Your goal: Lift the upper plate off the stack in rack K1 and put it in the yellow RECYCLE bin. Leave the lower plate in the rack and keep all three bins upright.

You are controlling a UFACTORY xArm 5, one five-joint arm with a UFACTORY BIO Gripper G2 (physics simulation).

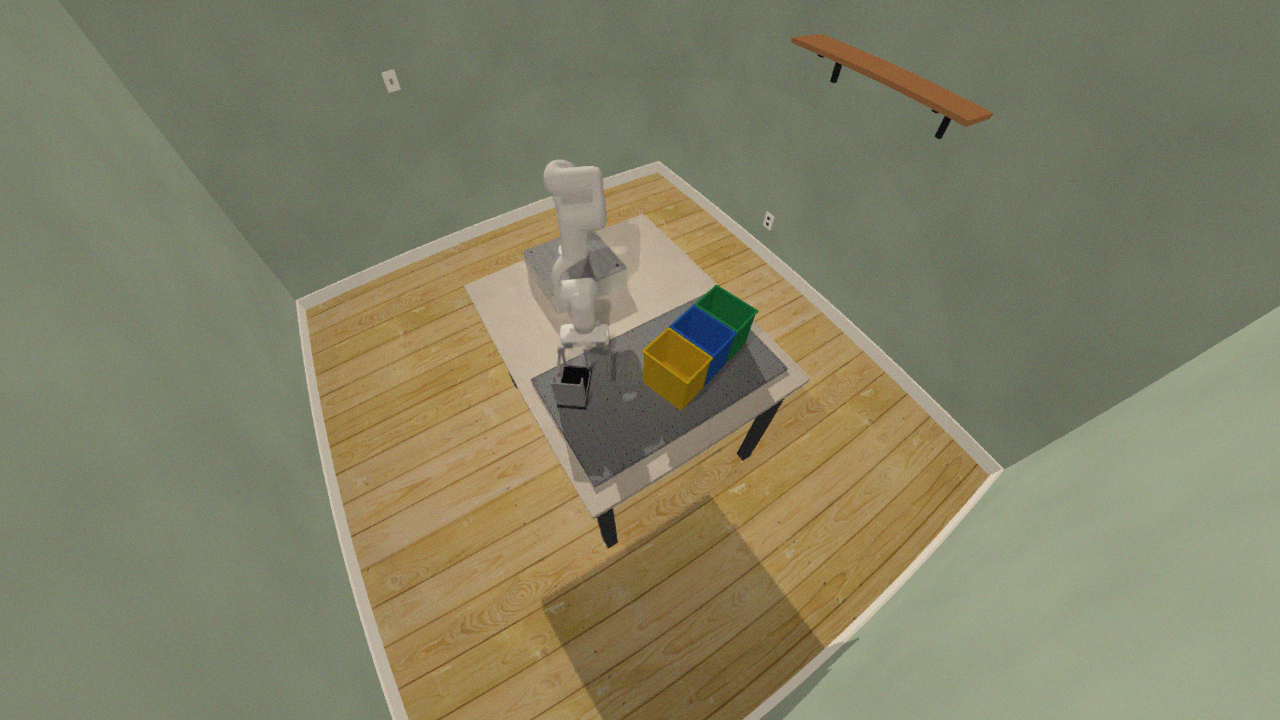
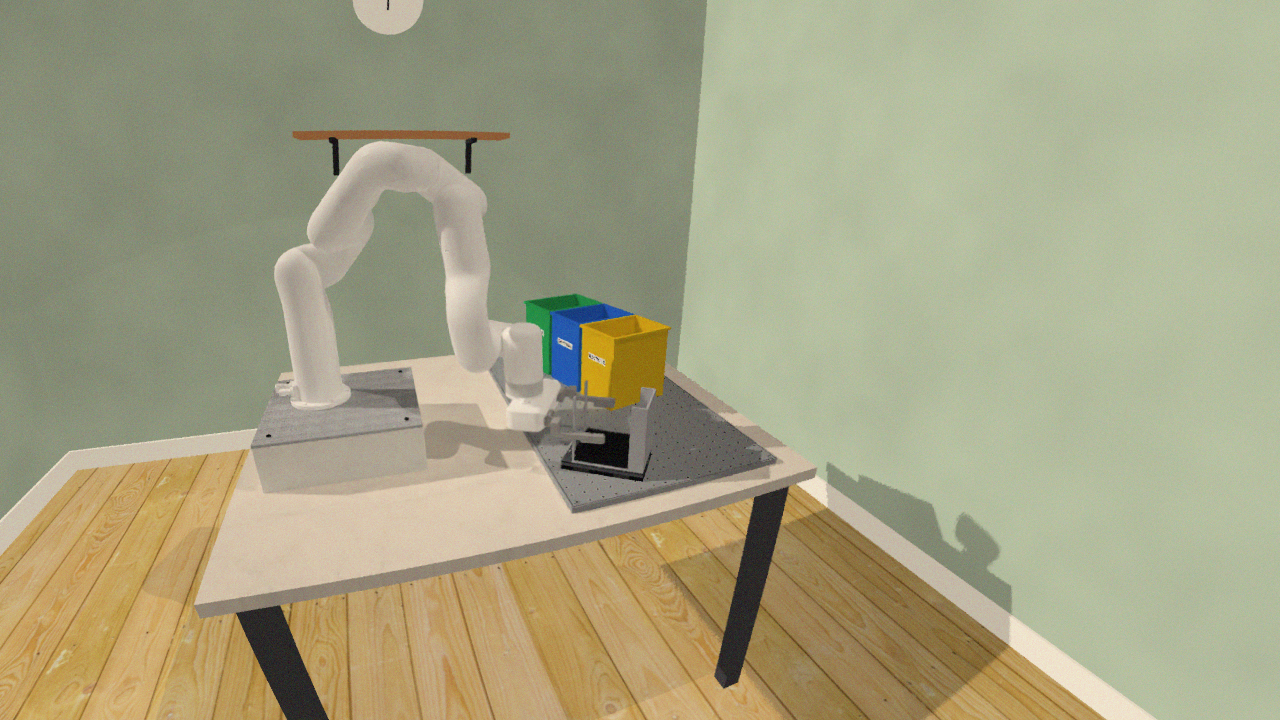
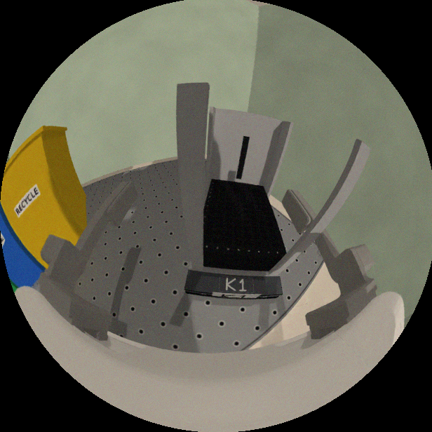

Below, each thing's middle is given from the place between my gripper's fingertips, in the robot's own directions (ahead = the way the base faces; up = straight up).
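Labels:
Yellow recycle bin (image 2: 619, 356): my gripper 10 mm below it, 260 mm to the right of it, 150 mm short of it. Counted from my hand, green bin (image 1: 736, 314): 10 mm above, 510 mm to the left, 80 mm ahead. Blue bin (image 2: 566, 332): 10 mm above my hand, 390 mm to the left, 120 mm ahead.

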